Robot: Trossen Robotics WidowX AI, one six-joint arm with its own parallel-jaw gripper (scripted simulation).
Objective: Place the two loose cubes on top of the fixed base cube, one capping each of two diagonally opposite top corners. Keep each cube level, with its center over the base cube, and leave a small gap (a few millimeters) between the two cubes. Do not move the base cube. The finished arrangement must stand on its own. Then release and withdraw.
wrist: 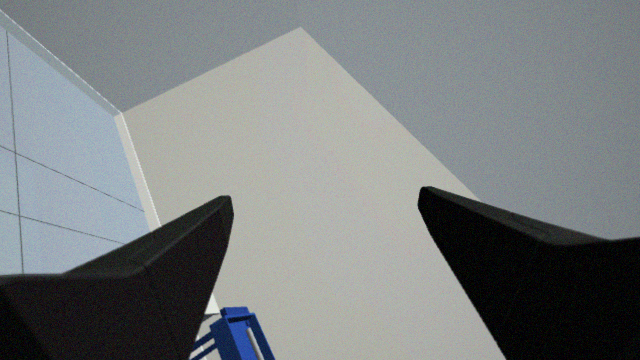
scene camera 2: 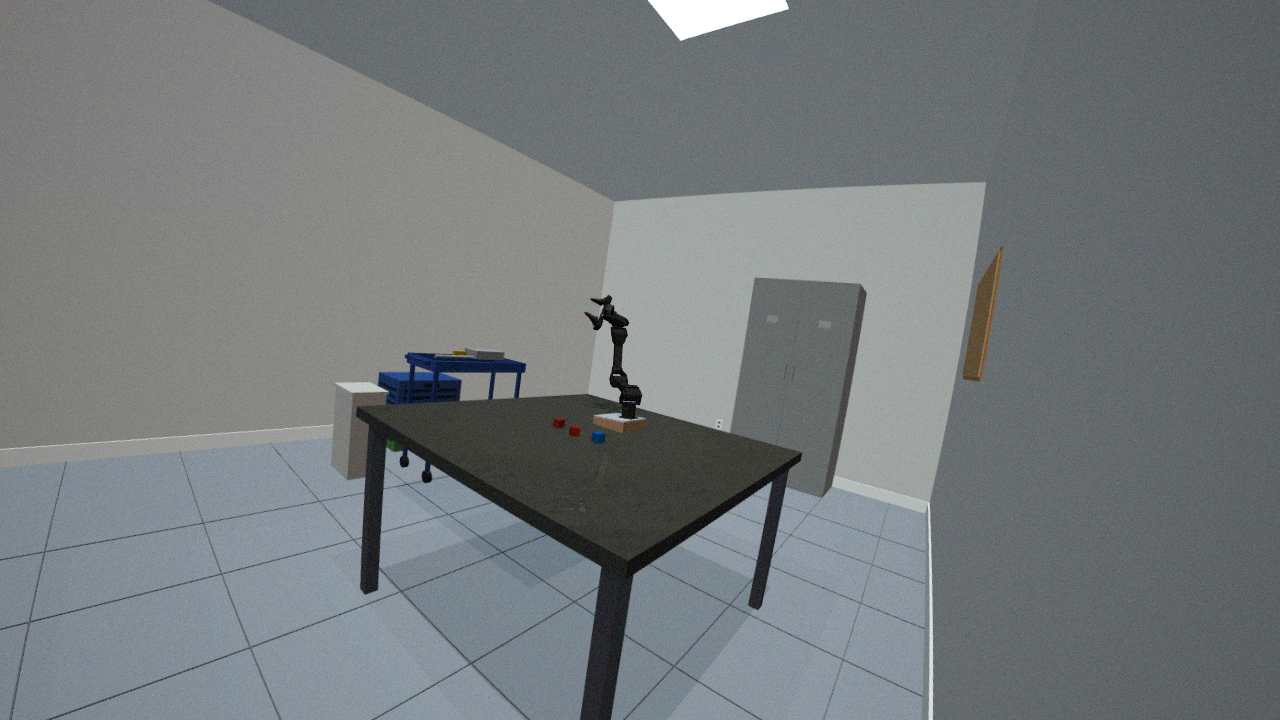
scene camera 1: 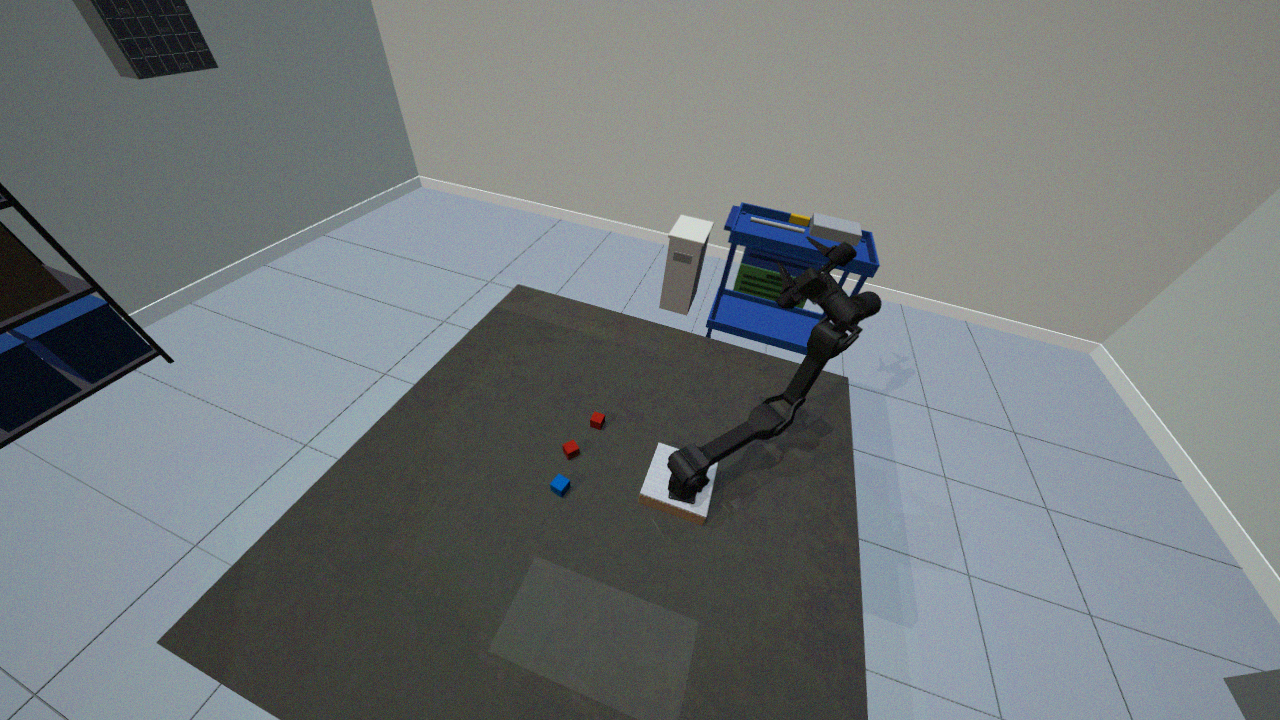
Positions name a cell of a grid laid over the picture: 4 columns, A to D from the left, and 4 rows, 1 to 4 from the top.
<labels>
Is my gripper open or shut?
Open.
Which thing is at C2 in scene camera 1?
My gripper.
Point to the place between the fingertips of my gripper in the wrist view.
At C3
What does my gripper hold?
Nothing.
</labels>
